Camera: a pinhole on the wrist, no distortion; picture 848 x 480 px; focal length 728.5 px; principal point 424.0 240.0 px. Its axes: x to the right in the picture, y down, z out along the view. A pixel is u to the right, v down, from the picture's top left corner.
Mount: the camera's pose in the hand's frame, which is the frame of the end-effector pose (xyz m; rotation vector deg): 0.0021 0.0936 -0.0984 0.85 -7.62 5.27
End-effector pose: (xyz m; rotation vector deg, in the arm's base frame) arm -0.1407 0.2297 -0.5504 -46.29 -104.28 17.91
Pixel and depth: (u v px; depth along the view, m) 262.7 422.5 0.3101
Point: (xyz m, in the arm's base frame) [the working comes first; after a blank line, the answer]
In the camera's frame: -0.0687 0.0777 0.3101

-0.2393 0.3037 -0.8013
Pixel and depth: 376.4 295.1 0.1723
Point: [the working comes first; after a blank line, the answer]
In the camera's frame: -0.0113 0.0130 0.1723

-0.1597 0.2945 -0.6597
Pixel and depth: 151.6 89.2 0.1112
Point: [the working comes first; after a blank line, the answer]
In the camera's frame: -0.0416 -0.0230 0.1112

-0.1115 0.2444 -0.6265
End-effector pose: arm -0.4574 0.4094 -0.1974 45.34 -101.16 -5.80
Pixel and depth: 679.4 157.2 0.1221
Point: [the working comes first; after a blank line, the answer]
In the camera's frame: 0.0428 -0.0139 0.1221

-0.5231 0.4465 -0.1469
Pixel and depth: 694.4 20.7 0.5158
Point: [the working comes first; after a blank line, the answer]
In the camera's frame: 0.1915 -0.1553 0.5158

-0.8350 0.1530 -0.2637
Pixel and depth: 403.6 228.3 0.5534
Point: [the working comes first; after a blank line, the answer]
In the camera's frame: -0.0155 -0.0089 0.5534

-0.8730 0.3701 -0.3944
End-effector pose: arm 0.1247 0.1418 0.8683 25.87 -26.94 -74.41
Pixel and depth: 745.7 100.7 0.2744
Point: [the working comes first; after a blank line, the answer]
In the camera's frame: 0.1212 -0.0525 0.2744

0.0731 0.0532 1.0571
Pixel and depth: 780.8 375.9 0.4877
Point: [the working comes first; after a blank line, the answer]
In the camera's frame: 0.2389 0.0910 0.4877

0.0780 -0.0007 1.3346
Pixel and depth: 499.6 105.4 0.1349
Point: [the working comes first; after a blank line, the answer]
In the camera's frame: 0.0140 -0.0249 0.1349

0.1576 0.1535 0.9366
